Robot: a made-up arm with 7 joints. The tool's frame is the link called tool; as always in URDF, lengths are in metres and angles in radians. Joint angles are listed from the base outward. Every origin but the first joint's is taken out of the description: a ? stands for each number. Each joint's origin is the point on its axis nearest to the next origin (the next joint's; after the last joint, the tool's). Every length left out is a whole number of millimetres.
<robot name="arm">
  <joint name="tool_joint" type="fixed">
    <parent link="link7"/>
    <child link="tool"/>
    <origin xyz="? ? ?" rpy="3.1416 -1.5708 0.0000"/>
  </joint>
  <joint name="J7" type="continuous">
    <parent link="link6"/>
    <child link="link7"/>
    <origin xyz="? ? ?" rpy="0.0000 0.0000 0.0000"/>
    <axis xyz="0 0 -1"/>
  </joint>
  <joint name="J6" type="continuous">
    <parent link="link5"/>
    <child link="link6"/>
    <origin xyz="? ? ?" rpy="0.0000 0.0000 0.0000"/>
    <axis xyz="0 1 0"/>
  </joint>
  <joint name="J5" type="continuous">
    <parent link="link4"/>
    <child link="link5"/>
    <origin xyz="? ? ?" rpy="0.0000 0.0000 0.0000"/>
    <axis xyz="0 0 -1"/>
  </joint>
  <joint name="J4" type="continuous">
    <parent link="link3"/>
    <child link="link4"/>
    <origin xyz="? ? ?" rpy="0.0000 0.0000 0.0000"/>
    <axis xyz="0 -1 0"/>
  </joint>
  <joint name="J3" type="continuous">
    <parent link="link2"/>
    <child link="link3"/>
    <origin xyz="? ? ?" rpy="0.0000 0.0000 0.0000"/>
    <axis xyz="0 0 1"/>
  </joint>
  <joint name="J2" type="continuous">
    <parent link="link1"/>
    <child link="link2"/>
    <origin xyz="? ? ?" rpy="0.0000 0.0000 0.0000"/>
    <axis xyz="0 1 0"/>
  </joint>
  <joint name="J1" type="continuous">
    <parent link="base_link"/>
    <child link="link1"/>
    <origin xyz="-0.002 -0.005 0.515" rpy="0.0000 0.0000 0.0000"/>
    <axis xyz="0 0 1"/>
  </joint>
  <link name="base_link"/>
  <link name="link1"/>
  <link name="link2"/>
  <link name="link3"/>
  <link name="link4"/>
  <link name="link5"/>
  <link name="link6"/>
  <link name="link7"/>
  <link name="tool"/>
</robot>
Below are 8 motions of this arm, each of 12 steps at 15 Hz.
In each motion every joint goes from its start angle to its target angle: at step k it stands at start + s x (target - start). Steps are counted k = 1, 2, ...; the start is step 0. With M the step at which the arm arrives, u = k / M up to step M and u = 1 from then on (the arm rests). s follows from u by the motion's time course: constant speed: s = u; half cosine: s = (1 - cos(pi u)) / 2; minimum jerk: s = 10 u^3 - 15 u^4 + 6 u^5.
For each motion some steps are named. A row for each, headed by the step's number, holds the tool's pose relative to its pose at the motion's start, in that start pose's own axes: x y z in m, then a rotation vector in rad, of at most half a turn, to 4 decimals.
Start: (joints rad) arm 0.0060 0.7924 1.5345 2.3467 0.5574 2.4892 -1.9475
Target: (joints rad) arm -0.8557 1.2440 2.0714 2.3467 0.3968 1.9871 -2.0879
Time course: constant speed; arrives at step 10
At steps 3, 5, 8, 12:
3: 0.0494 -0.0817 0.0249 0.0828 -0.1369 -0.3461
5: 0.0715 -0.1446 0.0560 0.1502 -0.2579 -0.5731
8: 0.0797 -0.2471 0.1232 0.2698 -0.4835 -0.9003
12: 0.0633 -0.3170 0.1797 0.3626 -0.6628 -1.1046

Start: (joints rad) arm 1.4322 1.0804 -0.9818 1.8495 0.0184 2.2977 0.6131
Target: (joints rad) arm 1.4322 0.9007 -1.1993 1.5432 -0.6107 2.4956 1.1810
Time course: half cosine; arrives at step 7
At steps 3, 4, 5, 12:
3: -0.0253 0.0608 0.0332 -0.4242 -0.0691 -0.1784
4: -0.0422 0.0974 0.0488 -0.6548 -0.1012 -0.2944
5: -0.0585 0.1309 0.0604 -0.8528 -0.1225 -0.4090
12: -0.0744 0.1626 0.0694 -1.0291 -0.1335 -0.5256

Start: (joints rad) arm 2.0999 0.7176 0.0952 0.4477 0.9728 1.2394 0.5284
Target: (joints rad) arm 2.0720 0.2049 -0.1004 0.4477 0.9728 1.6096 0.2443
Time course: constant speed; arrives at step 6
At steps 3, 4, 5, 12:
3: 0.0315 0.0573 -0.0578 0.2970 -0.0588 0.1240
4: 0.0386 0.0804 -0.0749 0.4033 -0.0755 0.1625
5: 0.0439 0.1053 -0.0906 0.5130 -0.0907 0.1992
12: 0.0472 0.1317 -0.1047 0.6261 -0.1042 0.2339

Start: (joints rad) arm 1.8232 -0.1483 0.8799 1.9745 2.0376 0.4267 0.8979
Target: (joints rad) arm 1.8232 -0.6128 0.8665 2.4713 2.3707 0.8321 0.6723
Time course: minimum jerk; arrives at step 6
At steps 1, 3, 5, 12:
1: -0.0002 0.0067 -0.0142 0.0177 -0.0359 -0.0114
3: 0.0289 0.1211 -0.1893 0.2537 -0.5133 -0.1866
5: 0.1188 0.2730 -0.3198 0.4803 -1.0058 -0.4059
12: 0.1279 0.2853 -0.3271 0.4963 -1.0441 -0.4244

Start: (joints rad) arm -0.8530 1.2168 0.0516 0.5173 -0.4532 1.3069 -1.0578
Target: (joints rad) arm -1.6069 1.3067 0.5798 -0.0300 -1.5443 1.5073 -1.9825
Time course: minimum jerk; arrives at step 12
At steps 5, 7, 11, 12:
5: -0.0415 0.0207 -0.0012 0.7168 -0.2833 -0.0437
7: -0.0614 0.0372 0.0155 1.2922 -0.5879 -0.1668
11: -0.0667 0.0392 0.0471 1.7653 -1.0583 -0.3755
12: -0.0667 0.0390 0.0476 1.7704 -1.0666 -0.3789

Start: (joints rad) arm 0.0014 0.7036 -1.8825 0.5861 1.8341 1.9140 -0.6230
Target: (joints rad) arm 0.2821 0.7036 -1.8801 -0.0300 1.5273 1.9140 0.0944
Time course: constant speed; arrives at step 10
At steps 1, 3, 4, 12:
1: -0.0026 0.0116 -0.0101 -0.1315 -0.0193 -0.0204
3: -0.0071 0.0347 -0.0319 -0.3941 -0.0564 -0.0674
4: -0.0088 0.0461 -0.0436 -0.5253 -0.0739 -0.0941
12: -0.0107 0.1114 -0.1264 -1.3055 -0.1535 -0.3030

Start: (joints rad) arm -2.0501 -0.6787 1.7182 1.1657 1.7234 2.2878 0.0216
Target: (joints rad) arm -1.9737 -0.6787 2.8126 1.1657 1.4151 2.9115 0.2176
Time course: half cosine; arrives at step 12
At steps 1, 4, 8, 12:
1: -0.0060 0.0019 0.0013 -0.0134 -0.0284 -0.0093
4: -0.0849 0.0308 0.0062 -0.2000 -0.4133 -0.1420
8: -0.2200 0.0983 -0.0447 -0.6142 -1.2188 -0.4722
12: -0.2653 0.1288 -0.0890 -0.8253 -1.6085 -0.6648

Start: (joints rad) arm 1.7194 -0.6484 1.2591 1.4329 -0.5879 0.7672 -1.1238
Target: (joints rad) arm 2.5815 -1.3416 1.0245 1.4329 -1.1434 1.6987 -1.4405
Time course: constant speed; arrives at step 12
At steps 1, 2, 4, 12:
1: 0.0383 -0.0042 0.0062 0.0825 -0.0704 -0.0215
2: 0.0776 -0.0111 0.0093 0.1519 -0.1469 -0.0454
4: 0.1579 -0.0340 0.0069 0.2479 -0.3133 -0.0966
12: 0.4342 -0.2724 -0.1021 0.0249 -0.9190 -0.2117

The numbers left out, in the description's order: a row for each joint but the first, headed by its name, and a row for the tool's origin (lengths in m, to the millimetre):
tool: -0.026 0.016 0.000
J7: 0.061 0.000 -0.103
J6: -0.002 0.000 0.000
J5: 0.071 0.000 -0.200
J4: 0.108 -0.015 0.000
J3: -0.017 0.000 0.342
J2: -0.023 -0.021 0.000

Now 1 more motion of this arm.
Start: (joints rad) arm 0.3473 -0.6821 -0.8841 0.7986 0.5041 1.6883 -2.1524
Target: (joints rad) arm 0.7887 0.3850 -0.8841 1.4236 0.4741 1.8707 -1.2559
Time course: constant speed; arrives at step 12
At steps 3, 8, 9, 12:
3: -0.0079 0.0781 0.0075 -0.3096 -0.1321 0.1560
8: -0.0800 0.2071 0.0151 -0.7524 -0.4848 0.3669
9: -0.1033 0.2298 0.0151 -0.8271 -0.5739 0.3973
12: -0.1890 0.2858 0.0103 -1.0168 -0.8733 0.4559

